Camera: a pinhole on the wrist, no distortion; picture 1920 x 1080 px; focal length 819.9 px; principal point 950.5 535.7 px. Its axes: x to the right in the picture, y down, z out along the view. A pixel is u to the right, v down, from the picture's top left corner.
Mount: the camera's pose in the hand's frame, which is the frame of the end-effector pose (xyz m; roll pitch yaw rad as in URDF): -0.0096 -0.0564 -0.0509 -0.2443 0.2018 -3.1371
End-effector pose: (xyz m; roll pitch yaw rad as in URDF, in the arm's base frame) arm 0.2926 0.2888 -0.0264 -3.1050 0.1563 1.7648
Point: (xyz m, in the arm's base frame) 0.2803 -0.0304 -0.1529
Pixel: 1634 361
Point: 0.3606 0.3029 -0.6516
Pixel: 609 114
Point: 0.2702 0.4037 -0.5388
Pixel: 393 195
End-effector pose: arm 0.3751 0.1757 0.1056 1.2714 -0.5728 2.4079
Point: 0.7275 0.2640 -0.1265
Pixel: 1420 581
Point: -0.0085 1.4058 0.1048
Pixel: outside the picture
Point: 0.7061 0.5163 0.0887
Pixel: 810 479
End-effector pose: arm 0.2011 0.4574 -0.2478 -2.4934 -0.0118 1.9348
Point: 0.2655 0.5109 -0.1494
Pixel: behind the camera
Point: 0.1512 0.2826 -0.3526
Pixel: 1323 199
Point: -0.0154 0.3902 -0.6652
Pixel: 730 96
